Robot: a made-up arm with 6 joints. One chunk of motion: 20 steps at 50 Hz.
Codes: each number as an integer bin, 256 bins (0 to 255) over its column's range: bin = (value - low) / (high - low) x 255, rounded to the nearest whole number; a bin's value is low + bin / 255 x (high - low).
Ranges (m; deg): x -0.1..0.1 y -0.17..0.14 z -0.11..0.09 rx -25..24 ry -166..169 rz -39..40
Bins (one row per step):
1: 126 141 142 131 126 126
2: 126 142 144 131 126 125
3: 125 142 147 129 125 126
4: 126 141 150 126 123 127
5: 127 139 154 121 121 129
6: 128 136 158 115 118 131
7: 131 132 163 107 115 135
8: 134 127 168 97 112 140
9: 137 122 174 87 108 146
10: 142 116 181 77 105 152
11: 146 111 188 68 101 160
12: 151 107 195 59 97 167
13: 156 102 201 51 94 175
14: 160 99 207 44 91 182
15: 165 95 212 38 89 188
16: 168 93 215 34 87 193
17: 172 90 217 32 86 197
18: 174 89 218 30 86 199
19: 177 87 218 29 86 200
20: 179 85 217 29 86 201
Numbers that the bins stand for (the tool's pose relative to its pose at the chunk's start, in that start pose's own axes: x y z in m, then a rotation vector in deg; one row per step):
1: -0.0012 0.0014 0.0014 0.17 -0.47 0.04
2: -0.0012 0.0026 0.0029 0.17 -0.47 -0.27
3: -0.0020 0.0026 0.0053 -0.21 -1.78 0.04
4: -0.0012 0.0014 0.0076 -0.79 -4.41 0.35
5: -0.0004 -0.0010 0.0108 -1.75 -7.04 0.96
6: 0.0004 -0.0047 0.0139 -2.90 -10.98 1.58
7: 0.0027 -0.0095 0.0178 -4.44 -14.92 2.82
8: 0.0051 -0.0156 0.0218 -6.36 -18.86 4.37
9: 0.0075 -0.0217 0.0265 -8.28 -24.12 6.23
10: 0.0114 -0.0290 0.0320 -10.20 -28.06 8.09
11: 0.0145 -0.0351 0.0375 -11.93 -33.31 10.57
12: 0.0184 -0.0399 0.0429 -13.66 -38.57 12.74
13: 0.0224 -0.0460 0.0476 -15.20 -42.51 15.22
14: 0.0255 -0.0496 0.0524 -16.55 -46.45 17.38
15: 0.0294 -0.0545 0.0563 -17.70 -49.08 19.24
16: 0.0318 -0.0569 0.0586 -18.47 -51.71 20.79
17: 0.0349 -0.0606 0.0602 -18.85 -53.02 22.03
18: 0.0365 -0.0618 0.0610 -19.24 -53.02 22.65
19: 0.0388 -0.0642 0.0610 -19.43 -53.02 22.96
20: 0.0404 -0.0667 0.0602 -19.43 -53.02 23.27

